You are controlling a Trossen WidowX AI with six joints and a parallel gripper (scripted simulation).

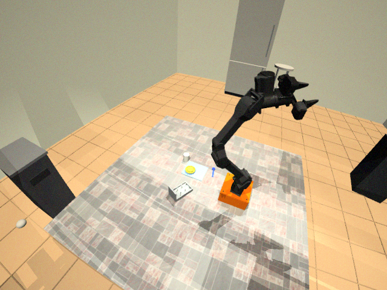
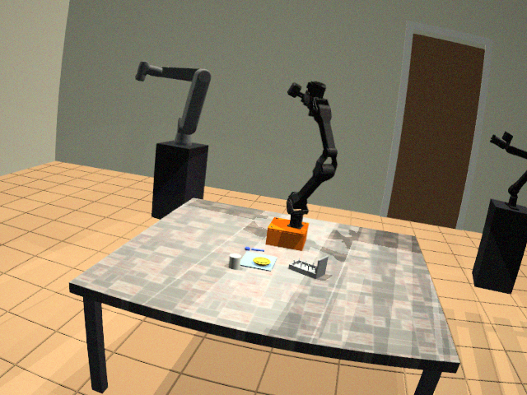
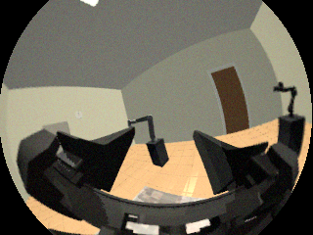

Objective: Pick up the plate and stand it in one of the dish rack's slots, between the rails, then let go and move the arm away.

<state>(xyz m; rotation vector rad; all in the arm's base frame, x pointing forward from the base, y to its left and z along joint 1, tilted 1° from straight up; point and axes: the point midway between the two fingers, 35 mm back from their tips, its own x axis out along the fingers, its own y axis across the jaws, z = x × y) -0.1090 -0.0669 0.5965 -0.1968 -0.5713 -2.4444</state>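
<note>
The yellow plate lies 47 cm ahead of my gripper tip, 7 cm to the left of it and 67 cm below it. From my gripper tip the other things lie so: blue spoon: 34 cm ahead, 2 cm to the right, 69 cm below; light blue mat: 44 cm ahead, 4 cm to the left, 69 cm below; grey dish rack: 41 cm ahead, 24 cm to the left, 67 cm below.
</note>
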